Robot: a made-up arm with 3 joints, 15 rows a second.
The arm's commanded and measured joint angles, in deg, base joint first. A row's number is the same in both.
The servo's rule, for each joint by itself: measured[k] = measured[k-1] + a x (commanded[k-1-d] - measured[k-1]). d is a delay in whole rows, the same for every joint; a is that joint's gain. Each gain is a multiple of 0.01, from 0.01 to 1. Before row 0 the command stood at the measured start. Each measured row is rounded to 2 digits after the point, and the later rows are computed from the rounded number. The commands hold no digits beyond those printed.
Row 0, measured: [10.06 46.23 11.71]
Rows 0 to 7, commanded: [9.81 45.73 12.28]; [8.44 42.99 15.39]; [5.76 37.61 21.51]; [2.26 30.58 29.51]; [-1.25 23.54 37.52]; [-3.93 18.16 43.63]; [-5.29 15.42 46.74]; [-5.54 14.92 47.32]
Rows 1 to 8, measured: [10.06 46.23 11.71]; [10.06 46.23 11.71]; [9.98 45.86 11.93]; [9.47 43.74 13.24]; [8.25 39.20 16.38]; [6.27 32.82 21.37]; [3.79 25.95 27.51]; [1.24 20.19 33.64]
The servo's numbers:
d 2
a 0.33 0.74 0.38

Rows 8 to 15, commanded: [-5.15 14.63 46.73]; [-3.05 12.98 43.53]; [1.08 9.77 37.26]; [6.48 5.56 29.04]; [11.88 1.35 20.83]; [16.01 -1.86 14.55]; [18.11 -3.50 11.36]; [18.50 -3.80 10.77]
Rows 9 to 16, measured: [-0.91 16.66 38.62]; [-2.44 15.37 41.93]; [-3.33 14.82 43.75]; [-3.24 13.46 43.67]; [-1.81 10.73 41.23]; [0.93 6.90 36.60]; [4.54 2.79 30.61]; [8.33 -0.65 24.51]
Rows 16 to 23, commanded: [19.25 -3.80 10.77]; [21.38 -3.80 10.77]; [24.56 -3.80 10.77]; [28.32 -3.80 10.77]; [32.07 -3.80 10.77]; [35.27 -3.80 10.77]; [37.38 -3.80 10.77]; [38.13 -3.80 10.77]
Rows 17 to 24, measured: [11.56 -2.76 19.51]; [13.85 -3.53 16.19]; [15.63 -3.73 14.13]; [17.53 -3.78 12.85]; [19.85 -3.79 12.06]; [22.65 -3.80 11.57]; [25.76 -3.80 11.27]; [28.90 -3.80 11.08]
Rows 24 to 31, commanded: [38.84 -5.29 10.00]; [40.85 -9.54 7.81]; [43.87 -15.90 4.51]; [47.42 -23.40 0.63]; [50.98 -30.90 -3.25]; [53.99 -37.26 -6.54]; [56.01 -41.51 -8.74]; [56.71 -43.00 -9.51]
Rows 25 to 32, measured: [31.70 -3.80 10.96]; [33.82 -3.80 10.89]; [35.48 -4.90 10.55]; [37.25 -8.33 9.51]; [39.43 -13.93 7.61]; [42.07 -20.94 4.96]; [45.01 -28.31 1.84]; [47.97 -34.93 -1.34]
